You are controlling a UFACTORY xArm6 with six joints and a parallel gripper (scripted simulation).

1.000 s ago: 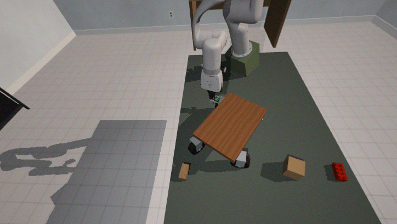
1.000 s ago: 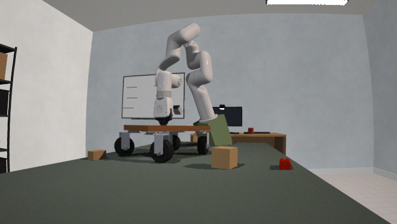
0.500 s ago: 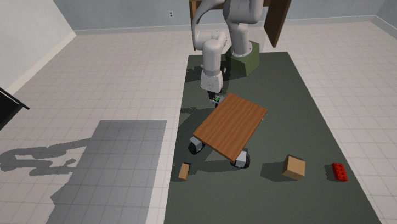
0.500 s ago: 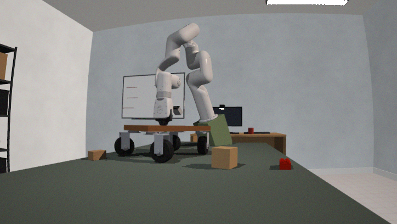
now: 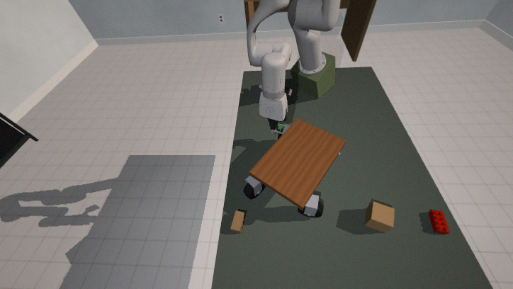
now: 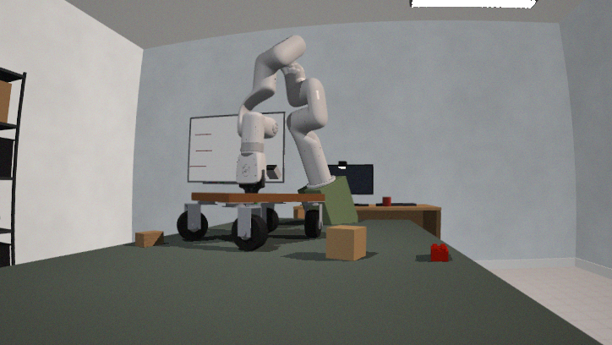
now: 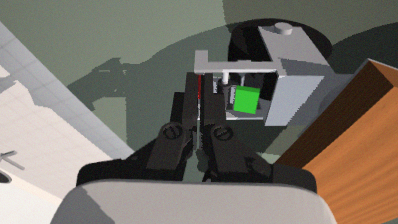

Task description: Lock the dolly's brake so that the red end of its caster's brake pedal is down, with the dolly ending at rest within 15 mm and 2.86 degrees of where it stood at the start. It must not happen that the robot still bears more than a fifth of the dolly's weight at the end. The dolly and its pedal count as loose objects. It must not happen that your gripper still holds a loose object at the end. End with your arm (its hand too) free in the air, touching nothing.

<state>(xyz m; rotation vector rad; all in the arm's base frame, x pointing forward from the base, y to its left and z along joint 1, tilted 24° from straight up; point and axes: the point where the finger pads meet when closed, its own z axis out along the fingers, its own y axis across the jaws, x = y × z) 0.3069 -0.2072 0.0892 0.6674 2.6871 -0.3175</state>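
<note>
Now: hand 10 mm short of the brake pedal, 10 mm to the right of it and 20 mm above it. The rest, counted from my hand: red toy brick 410 mm ahead, 460 mm to the left, 90 mm below; cardboard box 380 mm ahead, 280 mm to the left, 70 mm below; small wooden block 350 mm ahead, 170 mm to the right, 90 mm below.
</note>
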